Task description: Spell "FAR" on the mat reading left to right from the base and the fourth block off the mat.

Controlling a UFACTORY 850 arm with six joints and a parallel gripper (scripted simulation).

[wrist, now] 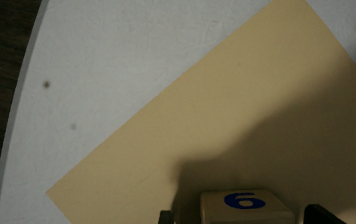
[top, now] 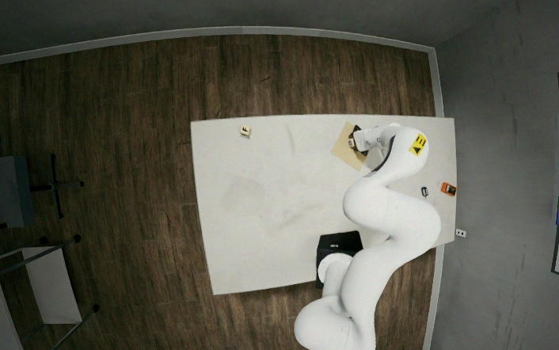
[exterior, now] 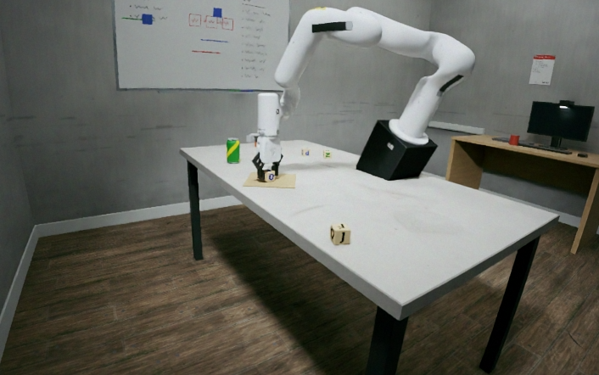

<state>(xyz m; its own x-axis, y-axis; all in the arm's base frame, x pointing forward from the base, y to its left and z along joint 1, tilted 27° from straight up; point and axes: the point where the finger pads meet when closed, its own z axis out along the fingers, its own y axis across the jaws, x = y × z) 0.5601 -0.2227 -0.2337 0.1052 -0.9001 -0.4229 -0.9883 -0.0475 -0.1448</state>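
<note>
My hand is 20 mm past the tan mat, 10 mm to the left of it and 30 mm above it. Also, from my hand: yellow can (70 mm behind, 370 mm to the right, 30 mm above); then dark object (430 mm behind, 460 mm to the right, 20 mm below); then small orange object (480 mm behind, 700 mm to the right, 20 mm below).
</note>
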